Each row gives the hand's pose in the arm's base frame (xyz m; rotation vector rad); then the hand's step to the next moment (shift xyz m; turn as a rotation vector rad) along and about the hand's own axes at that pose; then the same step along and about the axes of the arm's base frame.
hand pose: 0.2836 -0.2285 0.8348 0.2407 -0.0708 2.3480
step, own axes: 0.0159 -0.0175 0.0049 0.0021 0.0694 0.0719
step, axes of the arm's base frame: 0.0021 0.0228 0.0075 -0.0394 -0.0566 0.0724
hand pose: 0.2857 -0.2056 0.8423 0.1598 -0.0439 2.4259
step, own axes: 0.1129 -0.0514 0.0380 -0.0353 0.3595 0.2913
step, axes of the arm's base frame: -0.0473 0.1093 0.0515 -0.1779 -0.3170 0.2885
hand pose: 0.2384 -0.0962 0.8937 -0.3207 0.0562 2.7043
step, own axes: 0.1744 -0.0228 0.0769 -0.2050 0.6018 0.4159
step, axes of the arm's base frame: -0.1620 0.0969 0.0345 -0.1528 -0.5950 0.4470
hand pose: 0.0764 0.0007 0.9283 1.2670 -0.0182 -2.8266
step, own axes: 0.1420 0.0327 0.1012 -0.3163 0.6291 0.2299
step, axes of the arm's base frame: -0.1688 -0.0398 -0.0376 0.0608 -0.6159 0.4070
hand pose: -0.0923 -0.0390 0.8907 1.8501 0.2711 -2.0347
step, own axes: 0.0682 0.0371 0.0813 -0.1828 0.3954 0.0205
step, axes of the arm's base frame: -0.0640 -0.0751 -0.0538 0.1506 -0.3415 0.2255
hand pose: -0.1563 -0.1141 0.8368 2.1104 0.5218 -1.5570
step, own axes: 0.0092 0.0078 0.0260 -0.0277 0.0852 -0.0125
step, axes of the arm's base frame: -0.0134 -0.0210 -0.0142 0.0490 -0.0636 0.0417
